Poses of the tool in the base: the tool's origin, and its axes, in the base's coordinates. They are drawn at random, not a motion.
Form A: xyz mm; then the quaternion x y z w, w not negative.
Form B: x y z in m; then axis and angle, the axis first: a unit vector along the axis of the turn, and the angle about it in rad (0 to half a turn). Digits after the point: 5 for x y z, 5 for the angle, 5 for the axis.
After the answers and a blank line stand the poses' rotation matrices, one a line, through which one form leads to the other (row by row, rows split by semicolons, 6 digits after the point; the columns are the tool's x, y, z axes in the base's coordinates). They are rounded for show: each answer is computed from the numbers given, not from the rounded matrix.
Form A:
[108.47 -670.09 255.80 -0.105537 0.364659 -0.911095 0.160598]
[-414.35 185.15 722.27 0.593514 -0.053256 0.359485 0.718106]
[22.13 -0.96 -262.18 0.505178 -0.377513 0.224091 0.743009]
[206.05 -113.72 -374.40 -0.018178 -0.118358 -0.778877 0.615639]
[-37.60 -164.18 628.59 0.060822 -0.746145 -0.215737 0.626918]
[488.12 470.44 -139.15 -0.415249 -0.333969 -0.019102 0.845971]
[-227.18 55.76 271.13 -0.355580 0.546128 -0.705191 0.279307]
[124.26 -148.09 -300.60 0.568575 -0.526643 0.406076 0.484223]
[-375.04 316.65 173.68 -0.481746 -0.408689 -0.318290 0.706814]
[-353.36 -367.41 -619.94 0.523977 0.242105 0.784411 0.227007]
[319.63 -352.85 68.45 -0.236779 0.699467 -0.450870 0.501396]
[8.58 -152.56 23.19 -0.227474 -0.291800 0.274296 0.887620]
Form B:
[0.10847 -0.67009 0.25580 -0.10692 0.36945 -0.92308 2.81900]
[-0.41435 0.18515 0.72227 0.85283 -0.07652 0.51655 1.53944]
[0.02213 -0.00096 -0.26218 0.75481 -0.56406 0.33482 1.46648]
[0.20605 -0.11372 -0.37440 -0.02307 -0.15020 -0.98839 1.81520]
[-0.03760 -0.16418 0.62859 0.07807 -0.95772 -0.27691 1.78641]
[0.48812 0.47044 -0.13915 -0.77875 -0.62632 -0.03582 1.12482]
[-0.22718 0.05576 0.27113 -0.37032 0.56876 -0.73442 2.57545]
[0.12426 -0.14809 -0.30060 0.64984 -0.60192 0.46412 2.13064]
[-0.37504 0.31665 0.17368 -0.68101 -0.57773 -0.44994 1.57162]
[-0.35336 -0.36741 -0.61994 0.53802 0.24860 0.80544 2.68359]
[0.31963 -0.35285 0.06845 -0.27366 0.80843 -0.52111 2.09117]
[0.00858 -0.15256 0.02319 -0.49389 -0.63355 0.59555 0.95729]

-0.926140 0.215670 0.309435; -0.369610 -0.682464 -0.630580; 0.075181 -0.698376 0.711772
0.735869 -0.579513 0.350232; 0.453080 0.037024 -0.890701; 0.503205 0.814122 0.289810
0.614534 -0.714426 -0.334579; -0.048419 0.389157 -0.919898; 0.787403 0.581509 0.204558
-0.241316 0.963317 -0.117415; -0.954711 -0.213960 0.206755; 0.174048 0.161991 0.971322
-0.206549 0.179735 -0.961786; -0.361263 0.899516 0.245681; 0.909300 0.398203 -0.120863
0.776199 0.309680 -0.549193; 0.245041 0.654406 0.715337; 0.580921 -0.689819 0.432065
-0.591101 0.005545 0.806579; -0.782314 -0.247463 -0.571617; 0.196429 -0.968881 0.150614
0.115499 -0.992135 -0.048256; -0.205609 0.023650 -0.978348; 0.971795 0.122920 -0.201261
0.463330 0.843712 -0.271064; -0.056175 0.333225 0.941172; 0.884404 -0.420846 0.201789
-0.347832 -0.102419 0.931946; 0.609849 -0.779706 0.141927; 0.712108 0.617713 0.333666
-0.385076 0.120891 0.914933; -0.783367 0.481304 -0.393297; -0.487907 -0.868177 -0.090637
0.679229 -0.354188 -0.642806; 0.619696 0.746034 0.243742; 0.393225 -0.563901 0.726216

